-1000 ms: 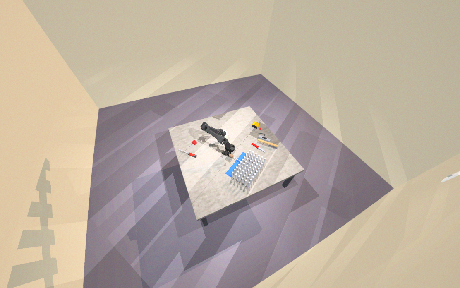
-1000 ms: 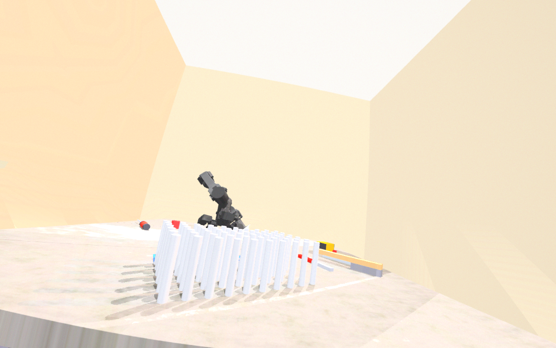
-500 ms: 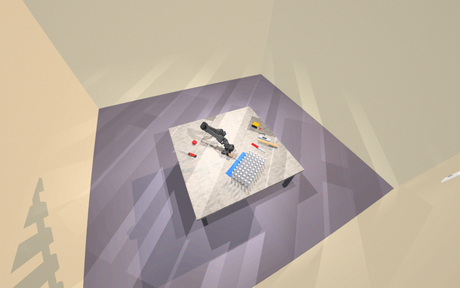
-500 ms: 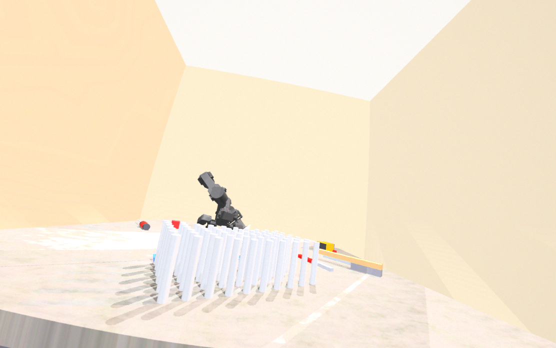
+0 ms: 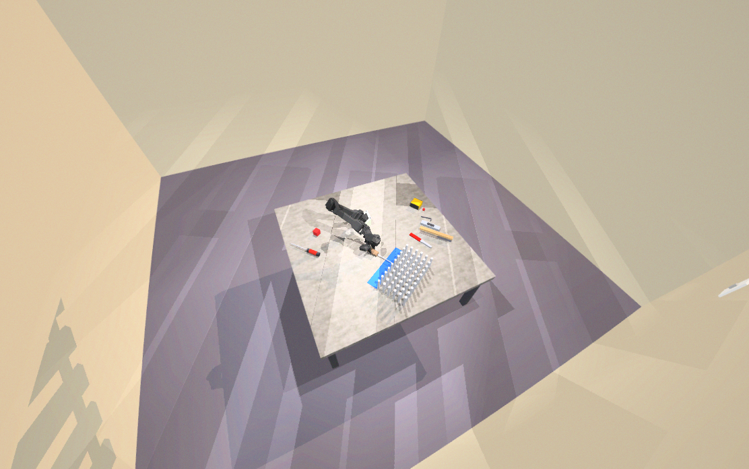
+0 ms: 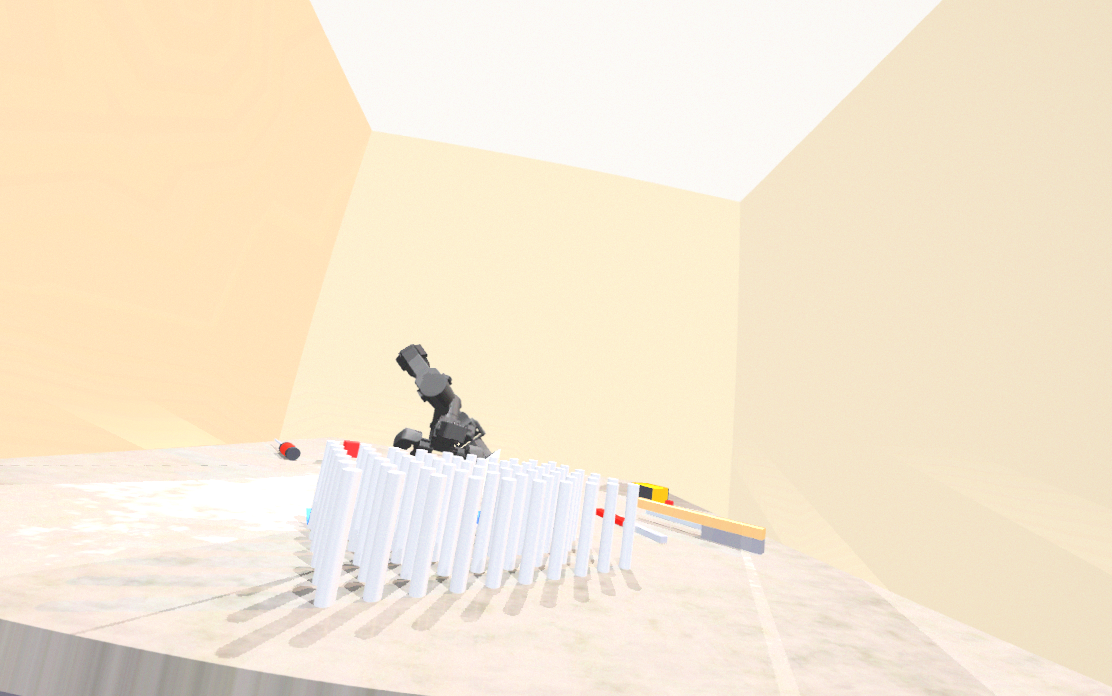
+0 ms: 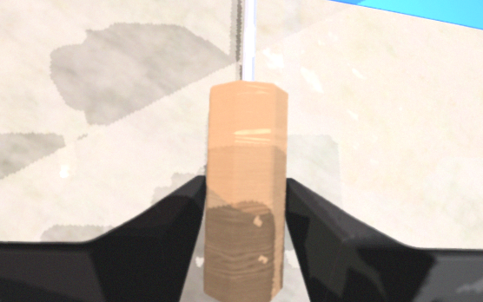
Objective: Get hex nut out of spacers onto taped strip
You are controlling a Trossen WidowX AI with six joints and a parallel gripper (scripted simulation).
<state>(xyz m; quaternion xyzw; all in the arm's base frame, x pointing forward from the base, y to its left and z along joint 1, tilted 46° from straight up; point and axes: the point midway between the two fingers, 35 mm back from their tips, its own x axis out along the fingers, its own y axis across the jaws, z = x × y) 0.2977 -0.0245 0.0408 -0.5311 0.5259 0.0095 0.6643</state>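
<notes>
Now: gripper tip 9 cm short of the tool with pale metal rod and 6 cm to the right of it. From my gripper tip the other things lie so: red-handled tool 1 cm ahead, 40 cm to the left, 1 cm below; then blue taped strip 15 cm ahead, 6 cm to the left, 2 cm below; then red block 31 cm behind, 36 cm to the right.
</notes>
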